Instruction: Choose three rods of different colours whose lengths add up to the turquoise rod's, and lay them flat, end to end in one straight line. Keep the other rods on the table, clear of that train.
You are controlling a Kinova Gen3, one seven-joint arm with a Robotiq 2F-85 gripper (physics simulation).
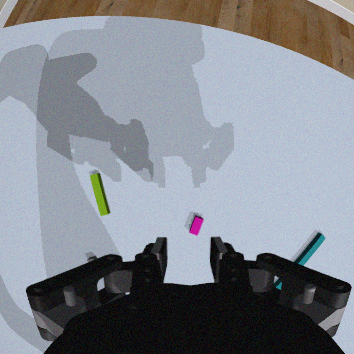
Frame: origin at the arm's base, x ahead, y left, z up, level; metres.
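Seen in the pictures: gripper, fingertip midpoint: [188,249].
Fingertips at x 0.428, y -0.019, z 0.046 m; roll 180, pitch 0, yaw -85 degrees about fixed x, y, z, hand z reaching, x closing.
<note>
Offsets run from my fingertips to a thing's top centre. Level surfaces: height alone.
A short magenta rod @(dy -0.010, dx -0.005, dz -0.093 m) [197,226] lies on the white table just beyond the fingertips, near the line between them. A lime-green rod @(dy +0.107, dx +0.020, dz -0.093 m) [100,195] lies flat to the left, slightly tilted. The turquoise rod @(dy -0.155, dx -0.053, dz -0.093 m) [310,249] lies diagonally at the right; the right finger linkage hides part of it. A small grey end, seemingly of a rod @(dy +0.113, dx -0.079, dz -0.093 m) [91,257], shows at the left finger linkage; its remainder is hidden. My gripper [188,249] is partly open, with bare table showing between its fingers, and hangs above the table. Orange and purple rods do not show.
The white table @(dz -0.103 m) [285,150] extends beyond the rods to its far edge, with the wooden floor [240,27] past it. Shadows of the arm and gripper fall across the table's left and middle. The gripper body hides the near part of the table.
</note>
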